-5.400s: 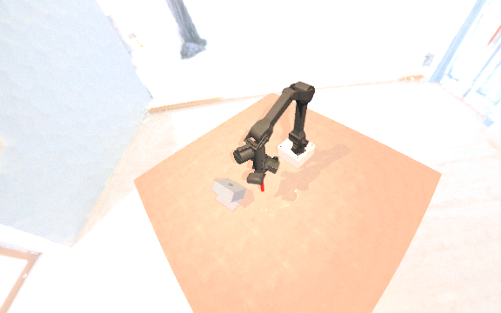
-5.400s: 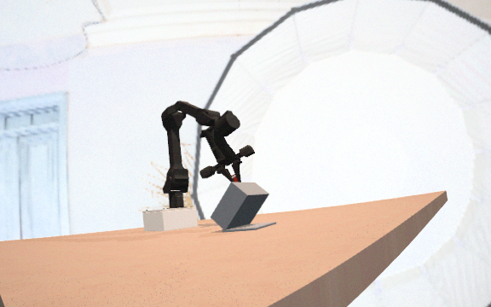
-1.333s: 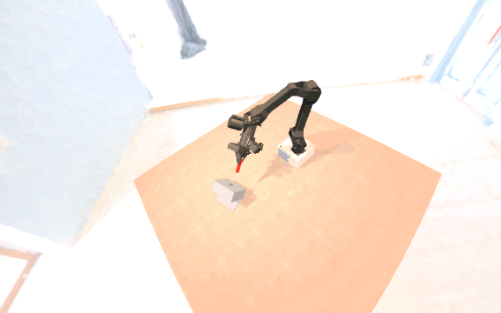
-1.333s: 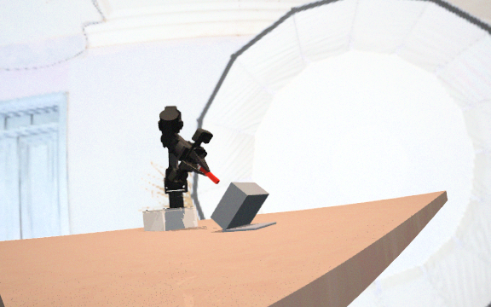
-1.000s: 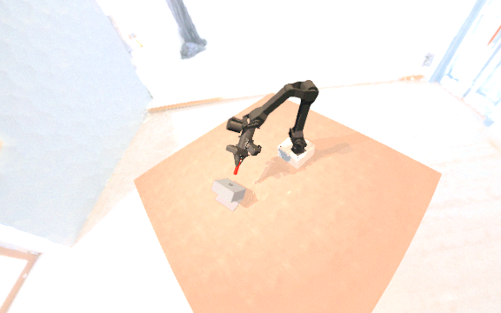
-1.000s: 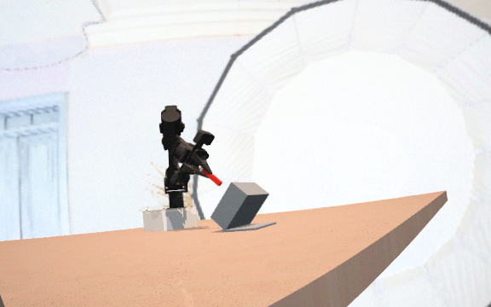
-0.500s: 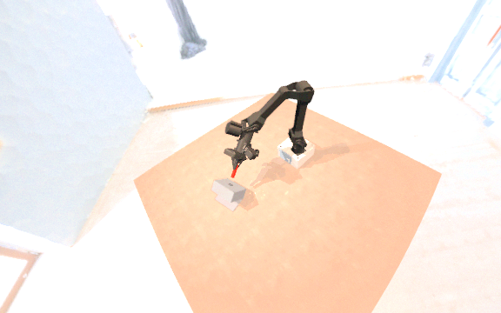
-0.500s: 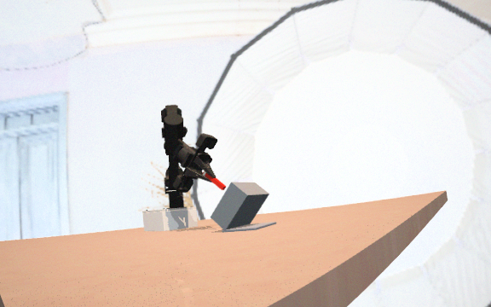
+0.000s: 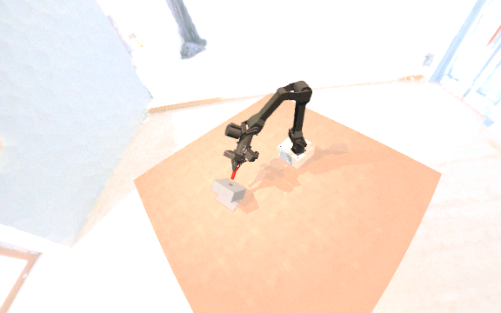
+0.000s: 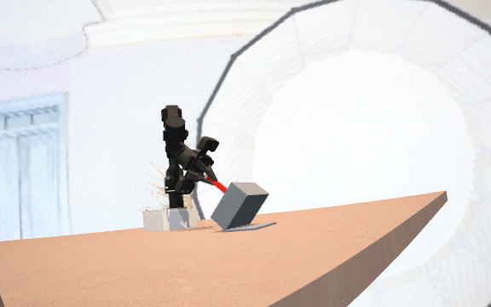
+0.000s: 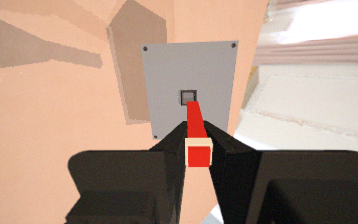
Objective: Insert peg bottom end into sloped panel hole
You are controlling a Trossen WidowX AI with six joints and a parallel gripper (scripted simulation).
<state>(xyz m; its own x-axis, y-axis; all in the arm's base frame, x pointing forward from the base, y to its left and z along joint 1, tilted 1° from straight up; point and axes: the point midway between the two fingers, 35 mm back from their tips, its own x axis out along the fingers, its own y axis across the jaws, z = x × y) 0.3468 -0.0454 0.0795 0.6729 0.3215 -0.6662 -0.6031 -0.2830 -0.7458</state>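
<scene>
The grey sloped panel lies 70 mm below my gripper tip, 60 mm ahead of it and 30 mm to the left of it. Also, from my gripper tip: thin grey foot plate (130 mm below, 80 mm ahead, 40 mm to the left); then peg (10 mm behind, 10 mm above).
</scene>
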